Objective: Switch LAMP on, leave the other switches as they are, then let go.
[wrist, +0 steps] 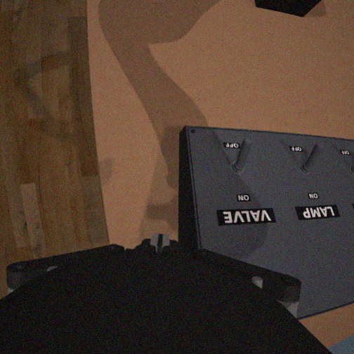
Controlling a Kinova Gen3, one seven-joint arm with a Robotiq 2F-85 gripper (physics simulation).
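A dark grey switch panel (280, 250) fills the lower right of the wrist view, its labels upside down. The LAMP label (318, 212) is on it, and above that label the LAMP lever (311, 157) leans toward its OFF mark. The VALVE lever (242, 156), to its left, also leans toward OFF. A third switch (352, 169) is cut off at the right edge. My gripper (159, 245) is shut and empty, its fingertips together. In the view it is left of the panel's left side, apart from the levers.
An orange-brown table top (250, 60) lies around the panel, with the arm's shadow across it. A wooden floor (45, 125) shows at the left. Part of a black object (290, 6) shows at the top right. A blue surface (345, 346) shows at the bottom right corner.
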